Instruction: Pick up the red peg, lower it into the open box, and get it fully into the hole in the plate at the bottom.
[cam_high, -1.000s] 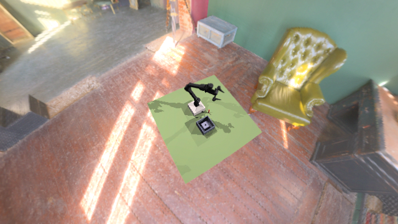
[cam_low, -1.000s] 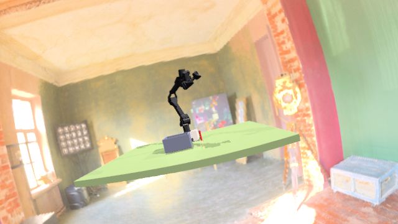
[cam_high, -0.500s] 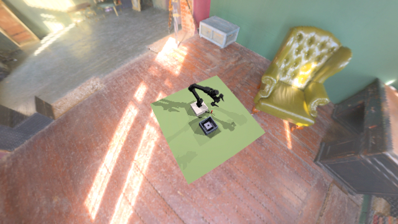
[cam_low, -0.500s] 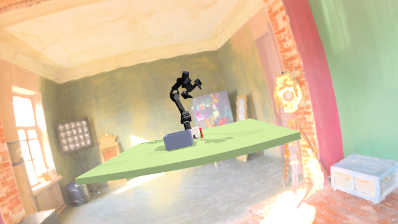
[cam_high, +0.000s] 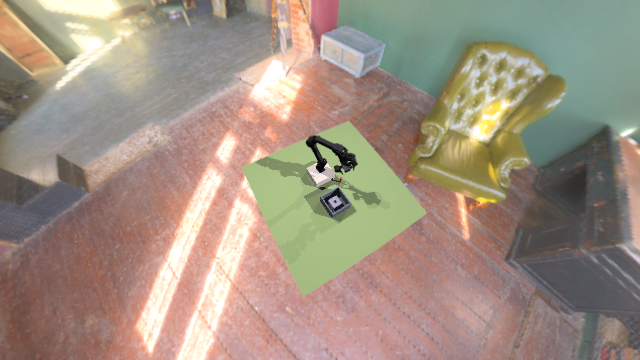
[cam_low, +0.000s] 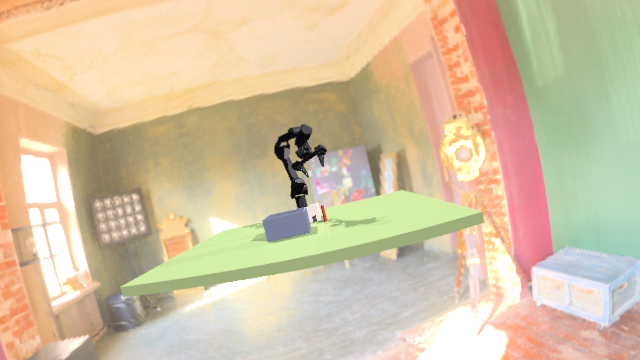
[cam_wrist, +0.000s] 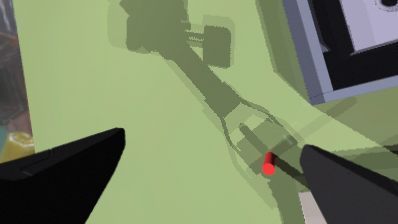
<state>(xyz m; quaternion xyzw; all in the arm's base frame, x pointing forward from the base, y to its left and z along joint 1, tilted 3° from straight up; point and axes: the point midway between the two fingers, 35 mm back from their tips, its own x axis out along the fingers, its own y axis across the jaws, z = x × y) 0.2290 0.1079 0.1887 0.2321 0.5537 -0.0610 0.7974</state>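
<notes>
My gripper tip is 21 cm above the red peg, 6 cm past it and 1 cm to the left of it. Round my gripper tip: grey box: 22 cm below, 18 cm to the right, 10 cm ahead; light plate: 20 cm below, 18 cm to the right, 10 cm ahead.
</notes>
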